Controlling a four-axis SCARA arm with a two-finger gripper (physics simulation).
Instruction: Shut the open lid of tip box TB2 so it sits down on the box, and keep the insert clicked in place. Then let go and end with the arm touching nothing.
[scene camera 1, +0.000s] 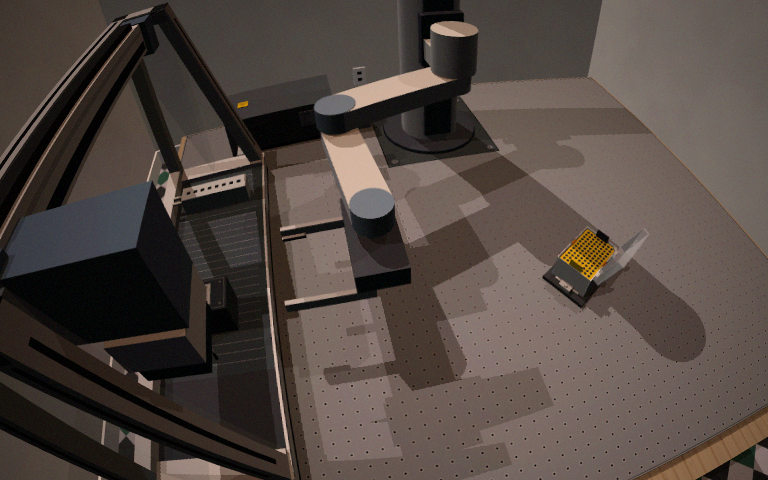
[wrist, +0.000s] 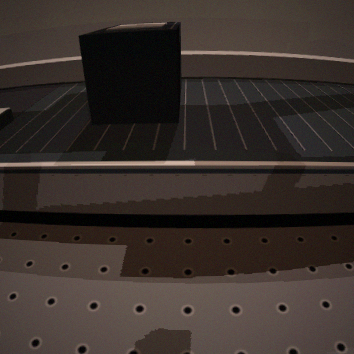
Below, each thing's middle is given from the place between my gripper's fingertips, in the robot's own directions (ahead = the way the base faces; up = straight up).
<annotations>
Now: the yellow insert (scene camera 1: 590, 251) 80 mm ahead of my hand, 570 mm to the left of it and 40 mm below it. Also, from my hand: clear lid (scene camera 1: 618, 261) (140 mm ahead, 610 mm to the left).
</annotations>
